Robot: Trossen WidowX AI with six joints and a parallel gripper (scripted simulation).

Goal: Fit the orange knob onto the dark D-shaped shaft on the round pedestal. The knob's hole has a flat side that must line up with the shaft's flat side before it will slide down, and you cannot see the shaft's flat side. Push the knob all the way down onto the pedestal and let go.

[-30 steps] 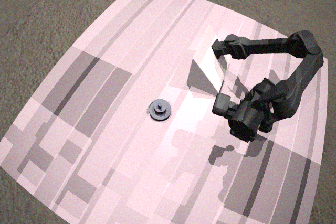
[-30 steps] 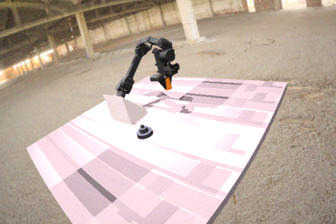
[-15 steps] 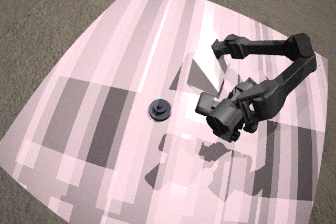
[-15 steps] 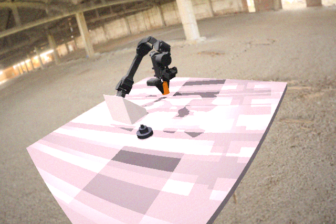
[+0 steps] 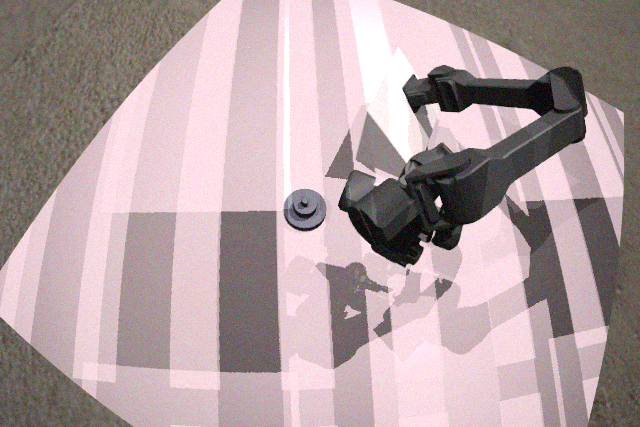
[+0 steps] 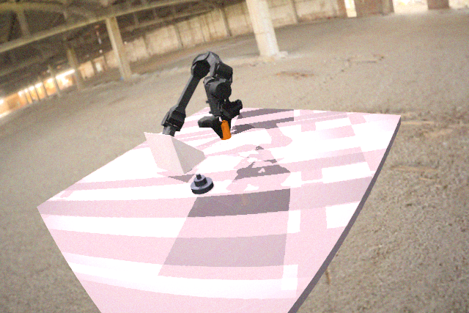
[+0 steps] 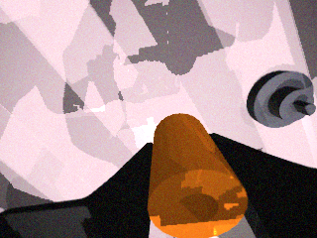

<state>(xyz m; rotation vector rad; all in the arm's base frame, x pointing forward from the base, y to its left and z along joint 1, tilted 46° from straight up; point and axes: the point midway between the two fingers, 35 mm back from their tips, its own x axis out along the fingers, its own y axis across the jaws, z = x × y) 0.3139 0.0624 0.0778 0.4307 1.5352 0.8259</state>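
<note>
My gripper tip is now 10 mm short of the pedestal with D-shaped shaft, 160 mm to the left of it and 100 mm above it. Also, from my gripper tip: orange knob: 20 mm above.
</note>
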